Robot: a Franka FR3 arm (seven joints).
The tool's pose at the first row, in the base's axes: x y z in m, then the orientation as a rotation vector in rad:
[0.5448, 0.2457, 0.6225, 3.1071, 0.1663, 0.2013]
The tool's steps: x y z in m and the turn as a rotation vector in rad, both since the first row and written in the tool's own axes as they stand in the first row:
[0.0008, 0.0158, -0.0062, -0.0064, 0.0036, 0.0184]
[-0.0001, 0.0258, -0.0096, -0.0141, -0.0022, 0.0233]
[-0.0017, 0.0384, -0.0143, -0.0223, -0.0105, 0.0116]
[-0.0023, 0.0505, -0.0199, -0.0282, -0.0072, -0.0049]
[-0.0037, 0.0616, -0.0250, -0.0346, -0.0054, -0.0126]
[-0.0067, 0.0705, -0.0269, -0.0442, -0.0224, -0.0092]
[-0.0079, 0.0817, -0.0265, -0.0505, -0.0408, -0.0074]
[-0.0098, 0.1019, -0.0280, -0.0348, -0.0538, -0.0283]
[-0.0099, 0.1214, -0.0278, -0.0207, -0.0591, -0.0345]
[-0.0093, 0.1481, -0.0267, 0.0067, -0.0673, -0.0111]
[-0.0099, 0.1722, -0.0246, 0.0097, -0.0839, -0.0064]
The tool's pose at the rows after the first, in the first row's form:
[0.5464, 0.2302, 0.6292, 3.1031, 0.1369, 0.2074]
[0.5462, 0.2202, 0.6328, 3.0964, 0.1281, 0.1987]
[0.5453, 0.2076, 0.6376, 3.0870, 0.1448, 0.1858]
[0.5452, 0.1956, 0.6435, 3.0787, 0.1694, 0.1906]
[0.5444, 0.1845, 0.6487, 3.0711, 0.1802, 0.1934]
[0.5421, 0.1753, 0.6505, 3.0628, 0.1732, 0.1675]
[0.5421, 0.1641, 0.6502, 3.0572, 0.1691, 0.1396]
[0.5422, 0.1438, 0.6521, 3.0697, 0.2032, 0.1185]
[0.5441, 0.1244, 0.6525, 3.0826, 0.2149, 0.1096]
[0.5477, 0.0979, 0.6523, 3.1136, 0.1830, 0.0960]
[0.5499, 0.0739, 0.6509, 3.1171, 0.1758, 0.0700]

